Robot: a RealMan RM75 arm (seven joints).
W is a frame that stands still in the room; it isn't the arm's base.
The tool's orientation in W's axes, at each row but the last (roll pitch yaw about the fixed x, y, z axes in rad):
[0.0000 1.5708 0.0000]
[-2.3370 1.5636 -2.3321]
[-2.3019 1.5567 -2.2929]
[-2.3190 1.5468 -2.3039]
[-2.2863 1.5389 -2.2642]
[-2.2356 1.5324 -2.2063]
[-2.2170 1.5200 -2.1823]
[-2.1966 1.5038 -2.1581]
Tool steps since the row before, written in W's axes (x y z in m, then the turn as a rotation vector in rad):
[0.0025 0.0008 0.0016 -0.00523 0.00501 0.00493]
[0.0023 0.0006 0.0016 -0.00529 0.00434 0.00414]
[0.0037 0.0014 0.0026 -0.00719 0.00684 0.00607]
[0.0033 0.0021 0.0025 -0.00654 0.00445 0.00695]
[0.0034 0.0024 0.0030 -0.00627 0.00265 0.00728]
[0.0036 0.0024 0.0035 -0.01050 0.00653 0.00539]
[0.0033 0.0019 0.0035 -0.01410 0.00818 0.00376]
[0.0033 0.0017 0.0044 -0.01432 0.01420 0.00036]
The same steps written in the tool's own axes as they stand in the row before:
[-0.0016 0.0008 0.0025 -0.00493 0.00501 -0.00523]
[-0.0016 0.0006 0.0023 -0.00414 0.00434 -0.00529]
[-0.0026 0.0013 0.0037 -0.00607 0.00684 -0.00719]
[-0.0026 0.0020 0.0033 -0.00692 0.00443 -0.00659]
[-0.0031 0.0023 0.0034 -0.00721 0.00261 -0.00636]
[-0.0037 0.0022 0.0036 -0.00535 0.00667 -0.01043]
[-0.0037 0.0016 0.0033 -0.00368 0.00851 -0.01392]
[-0.0046 0.0013 0.0032 -0.00062 0.01471 -0.01378]

